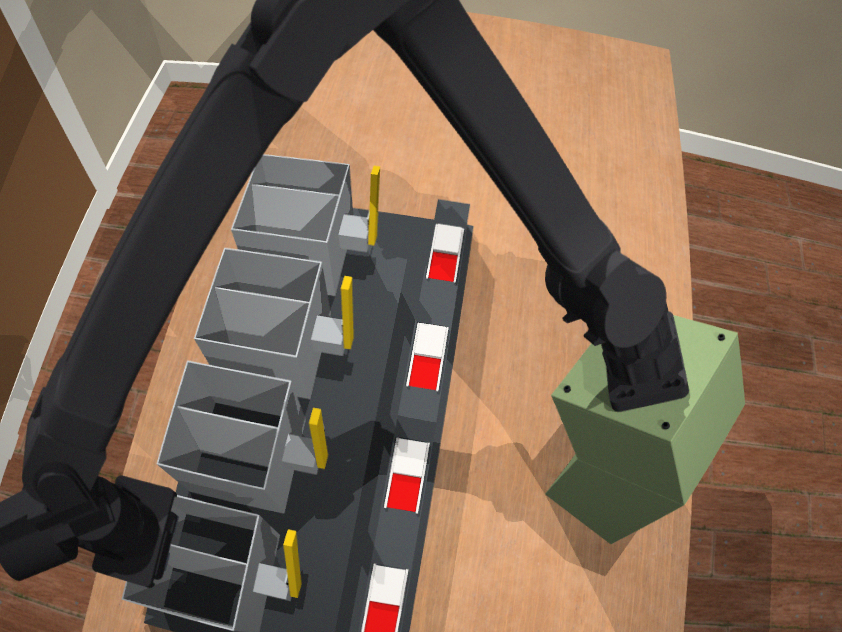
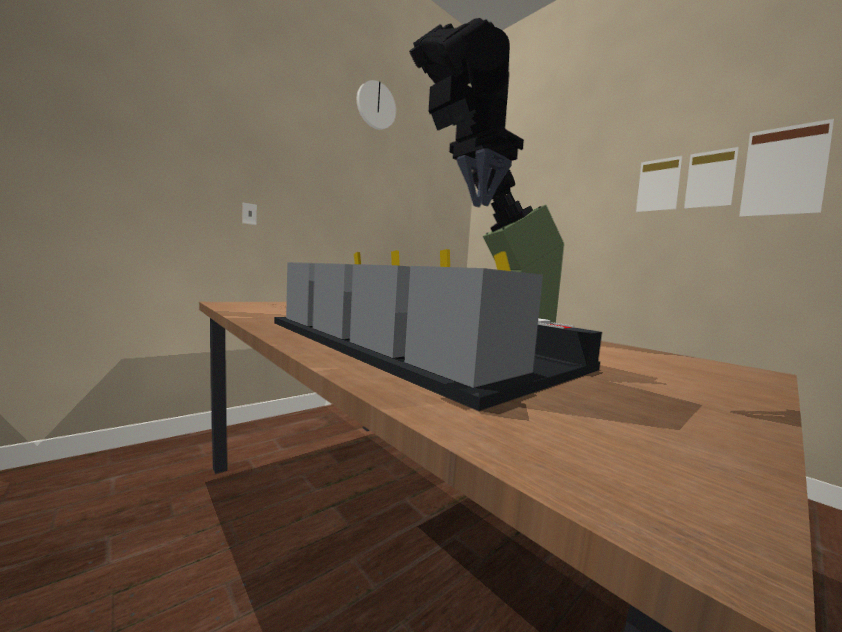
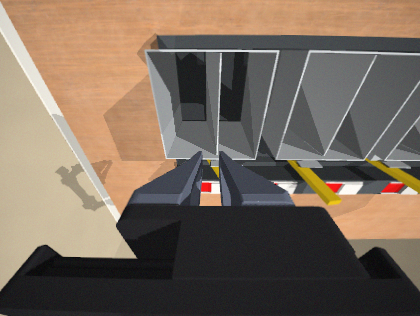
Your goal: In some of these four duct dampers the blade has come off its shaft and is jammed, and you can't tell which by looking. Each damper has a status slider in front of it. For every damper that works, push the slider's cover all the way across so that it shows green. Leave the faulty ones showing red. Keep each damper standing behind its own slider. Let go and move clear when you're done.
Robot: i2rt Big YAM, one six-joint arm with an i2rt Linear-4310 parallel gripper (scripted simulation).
Observation:
In view: the gripper (image 1: 163, 545).
The gripper shows as well in image 2 (image 2: 480, 206) and in image 3 (image 3: 210, 157).

